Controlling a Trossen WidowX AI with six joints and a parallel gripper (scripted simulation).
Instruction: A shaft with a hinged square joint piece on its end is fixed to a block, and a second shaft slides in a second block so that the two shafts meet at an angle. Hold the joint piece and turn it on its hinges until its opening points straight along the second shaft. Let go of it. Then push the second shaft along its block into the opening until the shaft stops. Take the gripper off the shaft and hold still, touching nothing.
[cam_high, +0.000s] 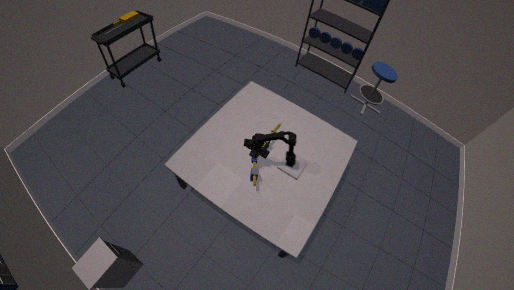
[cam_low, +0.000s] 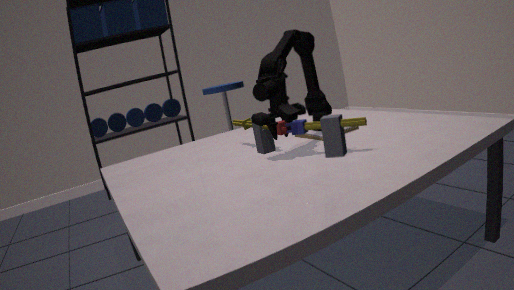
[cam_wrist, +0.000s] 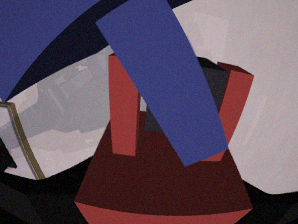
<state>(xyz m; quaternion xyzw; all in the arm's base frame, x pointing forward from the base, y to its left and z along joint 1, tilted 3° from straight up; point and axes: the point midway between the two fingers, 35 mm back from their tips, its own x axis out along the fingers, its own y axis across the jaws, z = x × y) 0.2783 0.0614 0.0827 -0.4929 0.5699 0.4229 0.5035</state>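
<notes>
Now: gripper tip 4 cm below the red joint piece and 2 cm to the right of it.
</notes>
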